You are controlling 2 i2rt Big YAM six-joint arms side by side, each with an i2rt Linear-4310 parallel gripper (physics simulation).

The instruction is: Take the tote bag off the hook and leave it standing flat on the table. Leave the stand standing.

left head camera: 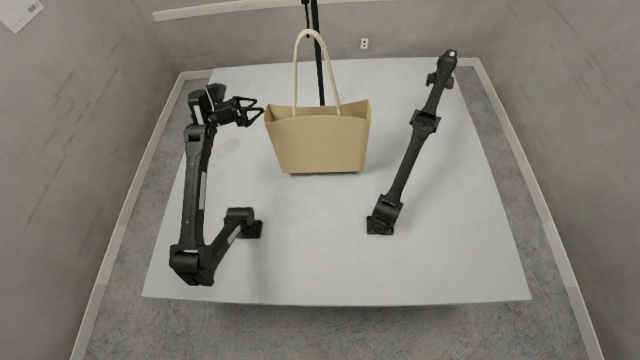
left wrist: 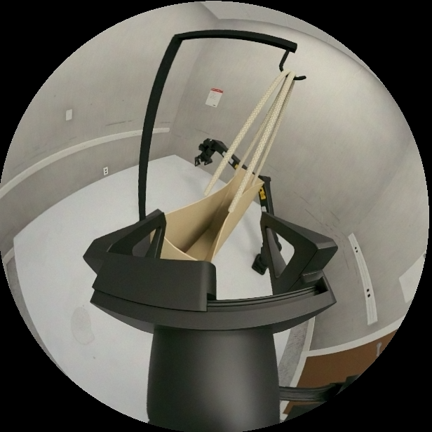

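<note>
The tan tote bag (left head camera: 322,145) (left wrist: 192,220) hangs upright by its cream rope handles (left head camera: 327,60) (left wrist: 267,125) from the black hook (left wrist: 283,62). The black stand (left head camera: 319,65) (left wrist: 150,120) is upright behind the bag; its base is hidden. My left gripper (left head camera: 260,111) (left wrist: 212,216) is open, close to the bag's left rim in the head view, and the bag's open top shows between its fingers in the wrist view. My right gripper (left head camera: 440,81) (left wrist: 199,165) is open, far to the right of the bag and apart from it; its fingers are small in both views.
The grey-white table (left head camera: 320,260) (left wrist: 55,280) carries both arms. The right arm (left head camera: 410,160) (left wrist: 267,197) stands beyond the bag as the left wrist view shows it. Grey walls surround the table, with a wall outlet (left head camera: 364,43) (left wrist: 105,171) behind it.
</note>
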